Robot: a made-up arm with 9 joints.
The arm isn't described. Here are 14 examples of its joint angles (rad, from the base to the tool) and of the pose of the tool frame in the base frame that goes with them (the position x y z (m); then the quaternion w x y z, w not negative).
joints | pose
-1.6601 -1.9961 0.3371 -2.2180 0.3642 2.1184 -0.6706 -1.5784 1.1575 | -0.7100 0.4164 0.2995 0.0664 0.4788 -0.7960 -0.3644
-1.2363 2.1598 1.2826 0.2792 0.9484 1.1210 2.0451 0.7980 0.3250 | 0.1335 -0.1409 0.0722 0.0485 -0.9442 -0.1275 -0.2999
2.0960 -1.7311 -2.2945 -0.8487 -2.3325 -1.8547 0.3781 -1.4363 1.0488 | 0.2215 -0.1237 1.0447 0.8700 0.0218 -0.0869 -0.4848
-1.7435 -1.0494 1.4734 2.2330 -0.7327 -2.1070 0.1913 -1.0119 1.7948 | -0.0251 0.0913 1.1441 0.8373 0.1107 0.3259 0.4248
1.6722 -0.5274 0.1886 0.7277 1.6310 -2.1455 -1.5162 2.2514 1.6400 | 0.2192 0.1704 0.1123 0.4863 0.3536 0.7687 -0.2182
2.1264 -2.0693 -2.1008 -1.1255 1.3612 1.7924 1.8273 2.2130 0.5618 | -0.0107 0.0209 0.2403 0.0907 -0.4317 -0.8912 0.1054
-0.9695 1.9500 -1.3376 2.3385 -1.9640 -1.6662 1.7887 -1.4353 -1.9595 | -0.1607 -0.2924 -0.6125 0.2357 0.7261 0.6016 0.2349
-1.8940 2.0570 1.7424 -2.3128 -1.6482 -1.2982 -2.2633 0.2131 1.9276 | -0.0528 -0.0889 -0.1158 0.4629 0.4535 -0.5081 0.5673
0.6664 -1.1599 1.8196 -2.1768 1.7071 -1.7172 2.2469 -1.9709 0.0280 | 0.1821 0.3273 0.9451 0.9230 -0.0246 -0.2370 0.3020
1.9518 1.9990 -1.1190 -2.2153 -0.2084 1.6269 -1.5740 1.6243 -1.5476 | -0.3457 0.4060 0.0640 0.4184 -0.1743 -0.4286 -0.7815
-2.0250 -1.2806 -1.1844 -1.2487 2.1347 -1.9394 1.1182 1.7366 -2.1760 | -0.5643 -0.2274 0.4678 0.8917 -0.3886 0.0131 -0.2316
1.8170 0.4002 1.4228 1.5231 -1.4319 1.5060 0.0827 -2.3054 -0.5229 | 0.4598 -0.2894 0.0750 0.2847 0.9418 -0.1391 0.1125
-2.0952 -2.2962 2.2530 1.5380 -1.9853 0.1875 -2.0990 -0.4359 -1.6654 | 0.1088 0.0058 0.0482 0.0709 0.0487 -0.8026 -0.5903
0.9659 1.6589 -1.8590 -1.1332 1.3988 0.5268 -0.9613 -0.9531 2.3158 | -0.1072 0.5359 0.5957 0.4812 -0.3747 0.7156 0.3406
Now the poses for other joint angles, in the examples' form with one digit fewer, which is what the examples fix.
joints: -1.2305 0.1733 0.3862 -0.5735 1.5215 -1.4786 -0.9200 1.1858 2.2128
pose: -0.019 0.032 0.551 0.642 -0.077 0.721 0.250
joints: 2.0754 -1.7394 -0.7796 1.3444 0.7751 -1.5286 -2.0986 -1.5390 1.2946
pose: 0.258 -0.011 0.751 0.691 0.013 0.108 -0.715
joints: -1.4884 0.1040 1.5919 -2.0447 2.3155 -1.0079 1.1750 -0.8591 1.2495
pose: -0.618 -0.160 0.797 0.429 0.448 -0.511 -0.595
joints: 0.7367 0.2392 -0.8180 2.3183 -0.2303 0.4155 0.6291 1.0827 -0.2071
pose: 0.259 0.607 0.261 0.392 0.340 0.512 0.684
